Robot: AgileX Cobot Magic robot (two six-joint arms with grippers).
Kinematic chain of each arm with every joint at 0, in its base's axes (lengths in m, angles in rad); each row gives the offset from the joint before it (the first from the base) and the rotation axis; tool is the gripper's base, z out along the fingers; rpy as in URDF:
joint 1: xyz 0 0 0.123 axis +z
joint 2: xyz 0 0 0 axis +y
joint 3: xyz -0.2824 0 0.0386 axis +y
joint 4: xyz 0.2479 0 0.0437 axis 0.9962 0 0.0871
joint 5: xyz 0 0 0 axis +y
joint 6: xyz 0.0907 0 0.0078 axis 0.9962 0 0.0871
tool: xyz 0 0 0 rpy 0 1.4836 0
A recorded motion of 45 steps. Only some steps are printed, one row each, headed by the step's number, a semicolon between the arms.
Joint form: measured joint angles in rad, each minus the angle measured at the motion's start. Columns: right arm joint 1, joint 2, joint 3, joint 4, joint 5, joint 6; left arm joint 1, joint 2, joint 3, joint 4, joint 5, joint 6.
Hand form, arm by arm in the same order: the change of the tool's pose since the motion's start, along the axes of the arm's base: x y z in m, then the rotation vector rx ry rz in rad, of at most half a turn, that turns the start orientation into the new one. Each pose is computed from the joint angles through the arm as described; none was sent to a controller.
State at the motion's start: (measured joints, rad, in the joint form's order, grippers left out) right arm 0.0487 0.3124 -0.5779 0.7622 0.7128 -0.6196; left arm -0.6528 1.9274 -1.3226 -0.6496 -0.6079 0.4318
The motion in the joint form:
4: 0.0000 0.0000 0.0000 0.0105 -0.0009 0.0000; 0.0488 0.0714 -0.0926 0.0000 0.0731 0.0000
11: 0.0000 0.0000 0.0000 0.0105 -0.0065 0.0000; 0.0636 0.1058 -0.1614 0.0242 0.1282 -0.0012
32: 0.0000 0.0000 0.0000 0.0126 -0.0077 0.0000; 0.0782 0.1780 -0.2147 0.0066 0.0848 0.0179
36: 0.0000 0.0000 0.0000 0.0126 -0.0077 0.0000; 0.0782 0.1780 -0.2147 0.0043 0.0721 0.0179
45: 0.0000 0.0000 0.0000 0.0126 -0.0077 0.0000; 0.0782 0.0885 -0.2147 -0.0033 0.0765 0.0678
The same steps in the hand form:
4: -0.0001 0.0004 0.0005 0.0101 -0.0002 0.0030; 0.0268 0.0040 -0.0092 0.0044 0.0426 0.0101
11: 0.0001 0.0001 0.0008 0.0116 -0.0041 -0.0006; 0.0389 0.0002 -0.0073 0.0146 0.0474 -0.0150
32: 0.0001 0.0002 0.0010 0.0139 -0.0049 -0.0007; 0.0557 0.0009 -0.0226 0.0198 0.0311 0.0297
36: 0.0001 0.0002 0.0010 0.0139 -0.0049 -0.0007; 0.0559 0.0015 -0.0217 0.0152 0.0219 0.0375
45: 0.0001 0.0002 0.0010 0.0139 -0.0049 -0.0007; 0.0450 0.0087 0.0217 0.0085 -0.0588 0.0391

